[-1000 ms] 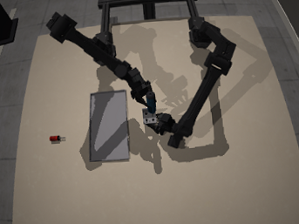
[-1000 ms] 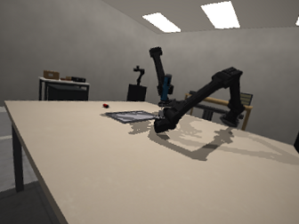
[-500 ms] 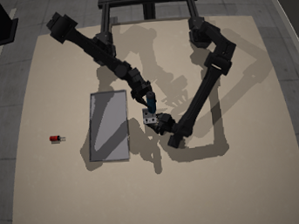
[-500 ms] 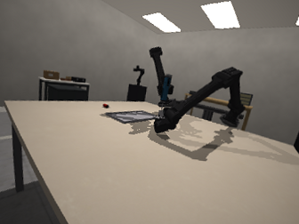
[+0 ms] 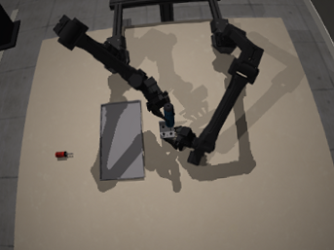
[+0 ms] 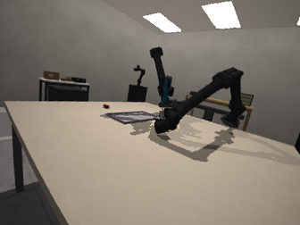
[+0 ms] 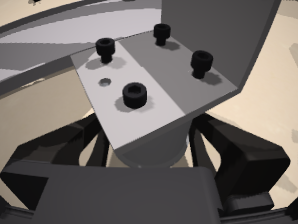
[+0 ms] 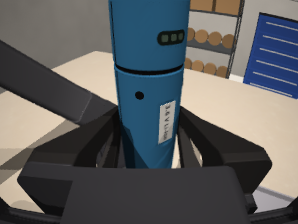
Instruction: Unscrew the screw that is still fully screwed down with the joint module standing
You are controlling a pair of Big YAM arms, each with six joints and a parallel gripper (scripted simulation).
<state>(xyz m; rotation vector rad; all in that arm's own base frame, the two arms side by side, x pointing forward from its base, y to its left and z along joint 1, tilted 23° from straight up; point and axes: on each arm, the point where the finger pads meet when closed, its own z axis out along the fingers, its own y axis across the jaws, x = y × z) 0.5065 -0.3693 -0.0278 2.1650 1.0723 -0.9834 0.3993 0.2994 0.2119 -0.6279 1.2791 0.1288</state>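
The joint module lies 1 cm above my left hand. Round my left hand: grey bracket (5 cm above); then flat grey tray (3 cm behind, 24 cm to the right, 2 cm below); then red-handled tool (55 cm to the right, 1 cm below).
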